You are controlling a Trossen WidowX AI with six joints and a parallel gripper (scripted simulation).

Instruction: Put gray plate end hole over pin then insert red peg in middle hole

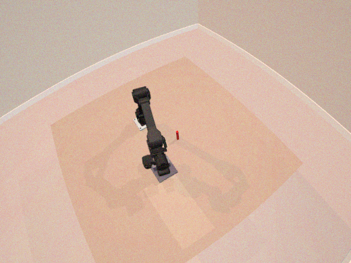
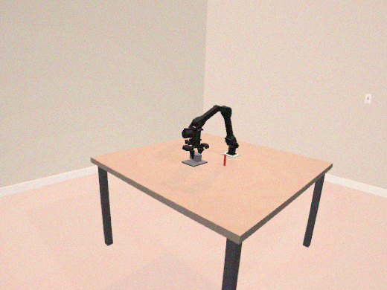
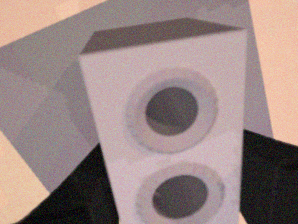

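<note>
Right now the gray plate is 30 mm above my gripper tip. From my gripper tip the other things lie so: red peg 180 mm to the left, 90 mm behind, 10 mm above; then gray base 20 mm below, 10 mm to the left, 10 mm ahead.
</note>
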